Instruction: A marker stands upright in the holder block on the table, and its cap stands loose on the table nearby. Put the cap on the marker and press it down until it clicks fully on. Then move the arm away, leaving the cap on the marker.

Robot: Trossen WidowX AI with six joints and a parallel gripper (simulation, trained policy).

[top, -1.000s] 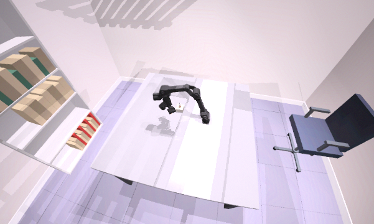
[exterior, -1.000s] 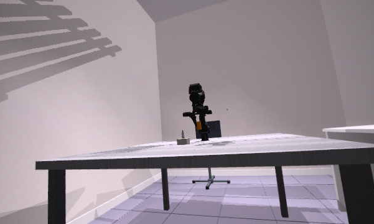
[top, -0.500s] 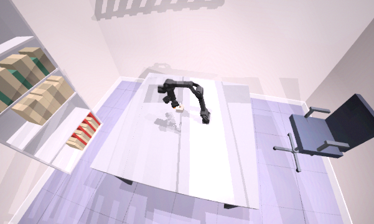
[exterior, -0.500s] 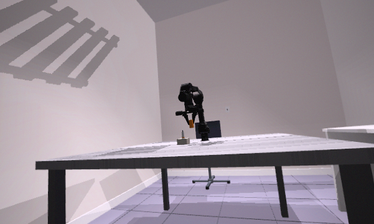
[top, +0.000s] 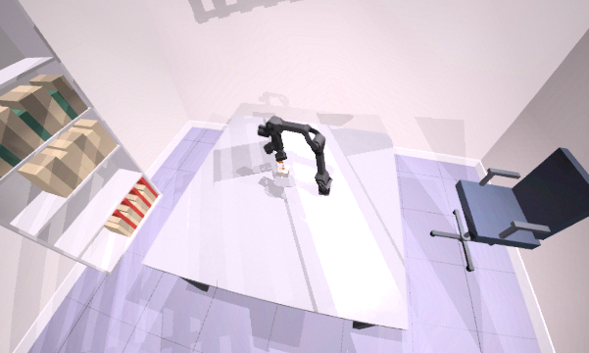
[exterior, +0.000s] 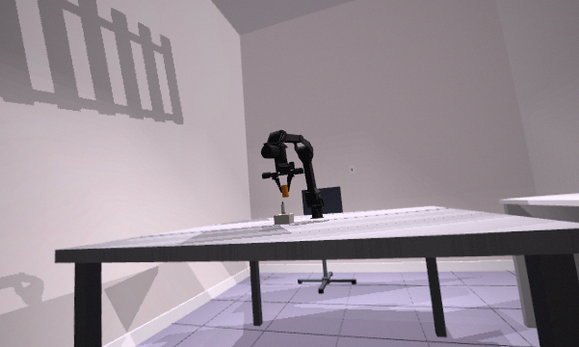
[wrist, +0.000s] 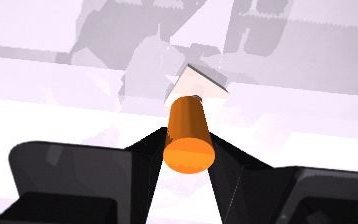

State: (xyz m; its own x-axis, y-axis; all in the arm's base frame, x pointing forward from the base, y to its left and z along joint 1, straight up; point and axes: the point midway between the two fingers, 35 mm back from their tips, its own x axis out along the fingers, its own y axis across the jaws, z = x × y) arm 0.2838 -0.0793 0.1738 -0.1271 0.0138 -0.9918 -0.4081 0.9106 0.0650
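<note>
My gripper tip is now 2 cm to the left of the holder block and 12 cm above it. Round my gripper tip: orange cap: 1 cm ahead.
</note>
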